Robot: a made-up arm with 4 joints.
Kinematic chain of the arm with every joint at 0, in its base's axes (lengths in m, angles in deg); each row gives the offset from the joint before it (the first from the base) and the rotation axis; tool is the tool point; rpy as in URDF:
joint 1: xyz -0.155 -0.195 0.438 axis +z
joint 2: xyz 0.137 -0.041 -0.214 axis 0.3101 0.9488 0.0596
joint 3: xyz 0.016 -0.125 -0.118 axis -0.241 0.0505 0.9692
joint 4: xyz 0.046 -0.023 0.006 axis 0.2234 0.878 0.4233
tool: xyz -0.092 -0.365 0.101 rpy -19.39 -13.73 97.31
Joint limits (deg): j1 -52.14..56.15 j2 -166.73..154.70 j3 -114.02..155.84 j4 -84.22..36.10
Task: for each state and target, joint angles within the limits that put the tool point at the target. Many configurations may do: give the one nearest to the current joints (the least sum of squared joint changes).
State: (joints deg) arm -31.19 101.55 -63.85 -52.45
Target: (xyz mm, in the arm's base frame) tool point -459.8 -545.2 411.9
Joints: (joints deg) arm -50.32 124.96 -42.97 -21.44
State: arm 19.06 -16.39 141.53 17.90
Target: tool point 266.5 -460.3 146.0
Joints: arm -28.05 22.07 107.53 3.66
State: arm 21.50 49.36 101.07 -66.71
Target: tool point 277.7 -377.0 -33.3
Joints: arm 7.46 42.85 108.87 -54.80
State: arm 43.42 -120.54 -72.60 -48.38
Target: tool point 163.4 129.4 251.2
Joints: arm 51.81 -146.89 -98.62 -69.86
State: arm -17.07 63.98 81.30 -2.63
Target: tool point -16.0 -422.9 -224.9
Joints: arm -18.19 79.22 55.96 32.06
